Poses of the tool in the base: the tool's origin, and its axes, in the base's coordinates. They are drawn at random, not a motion.
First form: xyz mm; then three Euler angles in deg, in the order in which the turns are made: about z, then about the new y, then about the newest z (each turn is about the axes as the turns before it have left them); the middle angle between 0 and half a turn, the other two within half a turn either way.
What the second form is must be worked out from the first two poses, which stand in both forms.
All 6 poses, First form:
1: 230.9, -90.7, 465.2, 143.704, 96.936, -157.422
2: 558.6, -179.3, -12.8, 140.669, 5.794, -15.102
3: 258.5, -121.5, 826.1, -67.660, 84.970, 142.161
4: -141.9, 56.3, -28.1, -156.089, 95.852, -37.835
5: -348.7, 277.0, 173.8, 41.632, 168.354, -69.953
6: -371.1, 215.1, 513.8, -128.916, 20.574, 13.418
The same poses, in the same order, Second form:
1:
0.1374, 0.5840, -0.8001, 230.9
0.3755, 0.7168, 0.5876, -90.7
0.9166, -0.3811, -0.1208, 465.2
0, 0, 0, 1

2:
-0.5778, -0.8124, -0.0781, 558.6
0.8103, -0.5825, 0.0640, -179.3
-0.0975, -0.0263, 0.9949, -12.8
0, 0, 0, 1

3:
0.5411, -0.7509, 0.3786, 258.5
0.2972, -0.2504, -0.9214, -121.5
0.7867, 0.6111, 0.0877, 826.1
0, 0, 0, 1

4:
-0.1750, 0.3773, -0.9094, -141.9
0.5934, -0.6966, -0.4032, 56.3
-0.7857, -0.6102, -0.1020, -28.1
0, 0, 0, 1

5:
0.3732, -0.9154, 0.1509, -348.7
-0.9252, -0.3550, 0.1341, 277.0
-0.0692, -0.1896, -0.9794, 173.8
0, 0, 0, 1

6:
-0.3915, 0.8933, -0.2208, -371.1
-0.8543, -0.4420, -0.2734, 215.1
-0.3418, 0.0815, 0.9362, 513.8
0, 0, 0, 1

